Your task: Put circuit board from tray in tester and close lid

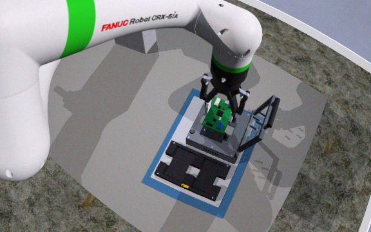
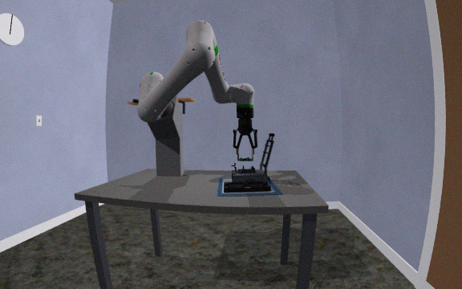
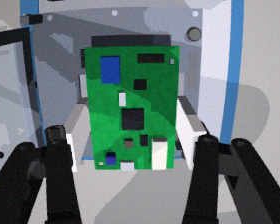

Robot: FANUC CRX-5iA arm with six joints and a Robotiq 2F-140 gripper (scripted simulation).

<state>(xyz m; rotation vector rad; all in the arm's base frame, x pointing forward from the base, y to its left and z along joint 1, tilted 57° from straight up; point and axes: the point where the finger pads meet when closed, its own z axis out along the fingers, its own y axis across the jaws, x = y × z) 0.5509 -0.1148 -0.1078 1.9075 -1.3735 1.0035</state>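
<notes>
Right now the green circuit board is 20 mm below my hand. The rest, counted from my hand: black latch hook: 70 mm below, 70 mm behind, 50 mm to the left; then lid: 120 mm ahead, 30 mm above, 20 mm to the left.
</notes>
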